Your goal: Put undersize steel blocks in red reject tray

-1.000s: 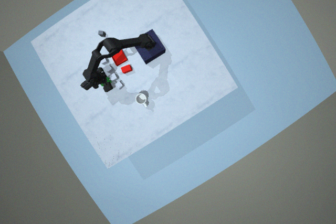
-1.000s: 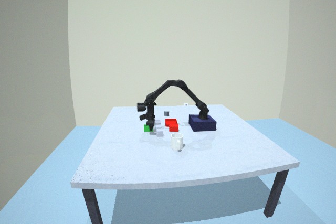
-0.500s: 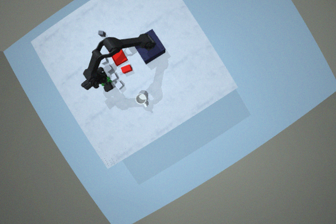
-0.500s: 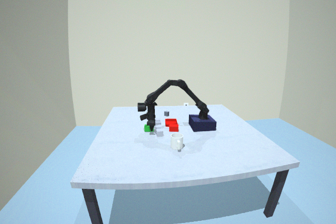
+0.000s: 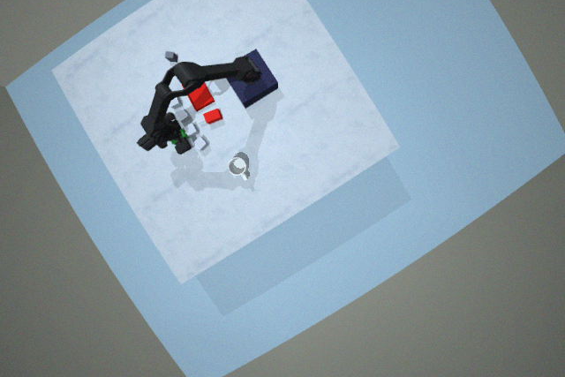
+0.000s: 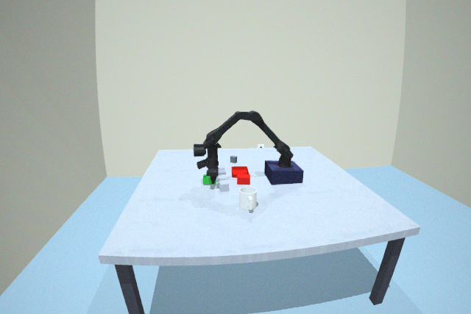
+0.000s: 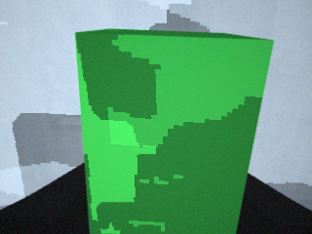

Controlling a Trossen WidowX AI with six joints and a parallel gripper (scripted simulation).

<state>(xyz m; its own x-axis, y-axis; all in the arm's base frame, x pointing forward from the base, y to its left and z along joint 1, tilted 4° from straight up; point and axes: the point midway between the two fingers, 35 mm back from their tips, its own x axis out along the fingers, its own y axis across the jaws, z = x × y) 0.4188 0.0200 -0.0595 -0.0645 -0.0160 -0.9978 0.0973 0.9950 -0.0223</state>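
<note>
Right now my gripper tip is 14 cm past the red block and 1 cm below it. Also, from my gripper tip: white mug 14 cm behind, 29 cm to the left, 2 cm above; then green GO gauge 1 cm behind, 2 cm above; then red reject tray 17 cm behind, 13 cm to the right.
</note>
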